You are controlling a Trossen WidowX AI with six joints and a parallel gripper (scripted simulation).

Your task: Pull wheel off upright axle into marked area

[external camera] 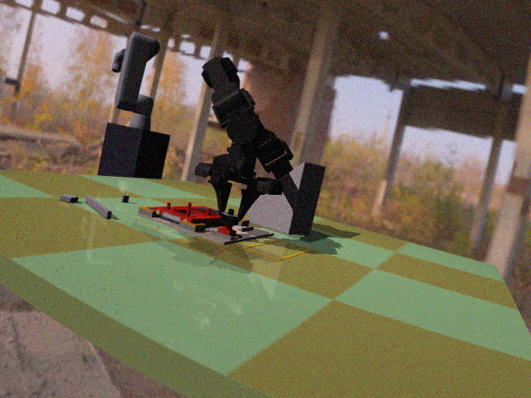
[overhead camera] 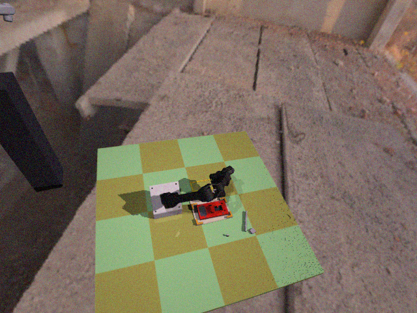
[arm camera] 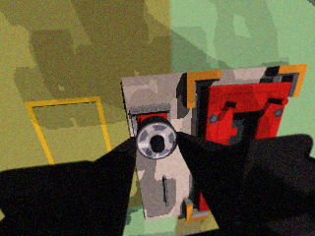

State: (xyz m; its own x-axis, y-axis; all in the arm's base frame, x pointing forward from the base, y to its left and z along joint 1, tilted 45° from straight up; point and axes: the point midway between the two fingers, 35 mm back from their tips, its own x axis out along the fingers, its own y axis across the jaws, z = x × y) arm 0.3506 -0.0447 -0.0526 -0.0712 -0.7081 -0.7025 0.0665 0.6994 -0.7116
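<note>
The pale base plate is 9 cm to the right of my gripper tip, 6 cm behind it and 3 cm below it. Round my gripper tip: grey bar 25 cm to the right, 13 cm ahead, 3 cm below; then wheel right at my gripper tip.
</note>
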